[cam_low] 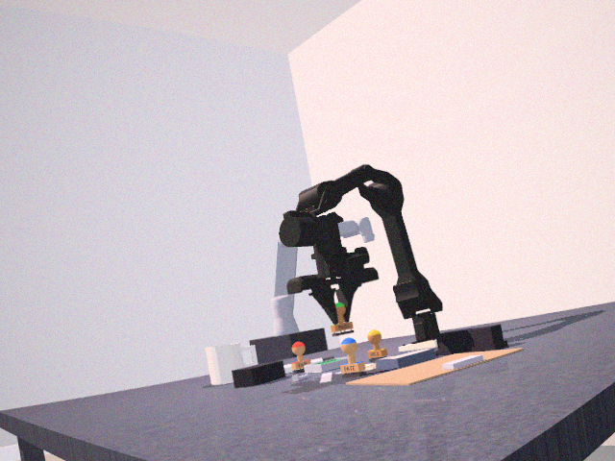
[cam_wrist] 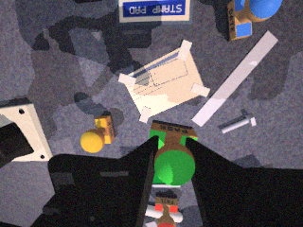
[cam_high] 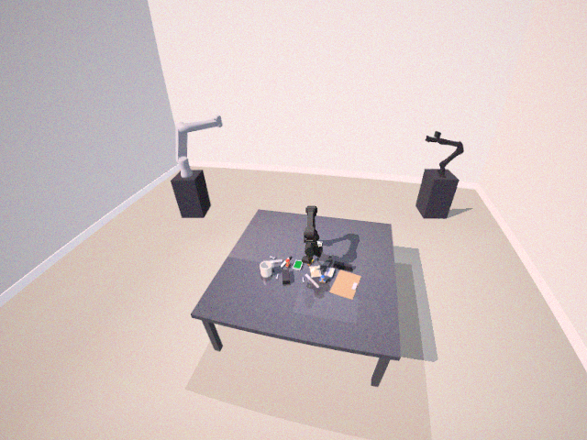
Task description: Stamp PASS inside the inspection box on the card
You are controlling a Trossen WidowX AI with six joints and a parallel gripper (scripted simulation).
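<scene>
Now: gripper tip 4 cm to the right of the cream inspection card and 9 cm above it. The rest, counted from my gripper tip: green-knobbed PASS stamp: right at my gripper tip; green ink pad: 5 cm behind, 9 cm to the right, 9 cm below; yellow-knobbed stamp: 10 cm behind, 7 cm below.
</scene>
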